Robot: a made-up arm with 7 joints.
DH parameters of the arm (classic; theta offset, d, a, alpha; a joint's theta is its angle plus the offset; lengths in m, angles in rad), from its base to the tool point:
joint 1: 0 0.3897 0 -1.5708
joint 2: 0 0 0 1.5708
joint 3: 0 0.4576 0.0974 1.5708
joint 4: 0 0 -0.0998 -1.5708
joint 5: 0 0.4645 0 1.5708
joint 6: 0 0 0.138 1.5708
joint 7: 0 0 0 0
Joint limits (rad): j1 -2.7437..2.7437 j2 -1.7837..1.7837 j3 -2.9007..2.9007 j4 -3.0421..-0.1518 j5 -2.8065..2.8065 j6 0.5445..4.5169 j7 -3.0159..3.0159
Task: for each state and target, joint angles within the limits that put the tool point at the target. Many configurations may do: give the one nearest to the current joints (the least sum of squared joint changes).
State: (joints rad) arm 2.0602 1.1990 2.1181 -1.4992 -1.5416 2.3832 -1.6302
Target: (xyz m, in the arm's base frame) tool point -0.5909 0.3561 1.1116
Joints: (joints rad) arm 2.0078 1.1093 2.2079 -1.0592 -1.4429 2.2479 -1.6302
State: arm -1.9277 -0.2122 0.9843 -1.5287 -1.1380 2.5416 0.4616
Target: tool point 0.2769 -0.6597 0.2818
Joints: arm -1.8305 0.7259 0.5889 -2.0914 -1.1779 2.3355 0.4616
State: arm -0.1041 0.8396 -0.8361 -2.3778 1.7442 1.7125 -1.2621
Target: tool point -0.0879 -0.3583 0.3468
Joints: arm -0.0657 0.9638 -1.4127 -2.8338 1.7888 2.0204 -1.2621
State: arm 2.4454 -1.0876 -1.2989 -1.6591 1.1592 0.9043 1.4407
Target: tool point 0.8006 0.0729 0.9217
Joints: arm 2.4316 -1.1027 -1.3073 -1.2029 1.2273 1.0535 1.4407
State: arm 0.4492 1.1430 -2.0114 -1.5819 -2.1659 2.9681 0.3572
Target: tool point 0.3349 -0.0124 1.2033
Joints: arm 0.7666 0.9628 -2.8947 -1.2297 -2.1915 2.7367 0.3572
